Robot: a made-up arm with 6 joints. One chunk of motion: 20 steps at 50 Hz.
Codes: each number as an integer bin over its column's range. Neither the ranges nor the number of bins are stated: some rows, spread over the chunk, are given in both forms.
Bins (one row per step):
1: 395 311 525 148 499 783
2: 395 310 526 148 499 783
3: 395 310 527 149 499 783
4: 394 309 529 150 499 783
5: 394 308 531 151 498 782
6: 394 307 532 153 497 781
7: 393 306 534 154 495 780
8: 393 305 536 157 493 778
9: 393 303 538 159 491 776
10: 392 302 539 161 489 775
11: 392 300 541 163 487 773
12: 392 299 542 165 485 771
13: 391 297 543 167 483 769
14: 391 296 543 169 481 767
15: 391 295 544 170 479 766
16: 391 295 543 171 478 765
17: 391 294 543 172 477 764
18: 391 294 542 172 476 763
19: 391 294 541 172 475 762
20: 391 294 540 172 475 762
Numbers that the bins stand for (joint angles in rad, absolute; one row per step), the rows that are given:
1: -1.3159 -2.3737 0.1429 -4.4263 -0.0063 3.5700
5: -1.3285 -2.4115 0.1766 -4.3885 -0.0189 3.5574
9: -1.3411 -2.4744 0.2158 -4.2878 -0.1070 3.4819
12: -1.3537 -2.5248 0.2382 -4.2122 -0.1826 3.4189
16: -1.3663 -2.5752 0.2438 -4.1367 -0.2707 3.3433
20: -1.3663 -2.5878 0.2270 -4.1241 -0.3085 3.3056
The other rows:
2: -1.3159 -2.3863 0.1485 -4.4263 -0.0063 3.5700
3: -1.3159 -2.3863 0.1542 -4.4137 -0.0063 3.5700
4: -1.3285 -2.3989 0.1654 -4.4011 -0.0063 3.5700
6: -1.3285 -2.4241 0.1822 -4.3633 -0.0315 3.5448
7: -1.3411 -2.4367 0.1934 -4.3507 -0.0567 3.5322
8: -1.3411 -2.4493 0.2046 -4.3130 -0.0819 3.5070
10: -1.3537 -2.4870 0.2214 -4.2626 -0.1322 3.4693
11: -1.3537 -2.5122 0.2326 -4.2374 -0.1574 3.4441
13: -1.3663 -2.5500 0.2438 -4.1870 -0.2078 3.3937
14: -1.3663 -2.5626 0.2438 -4.1619 -0.2330 3.3685
15: -1.3663 -2.5752 0.2494 -4.1493 -0.2581 3.3559
17: -1.3663 -2.5878 0.2438 -4.1241 -0.2833 3.3307
18: -1.3663 -2.5878 0.2382 -4.1241 -0.2959 3.3181
19: -1.3663 -2.5878 0.2326 -4.1241 -0.3085 3.3056

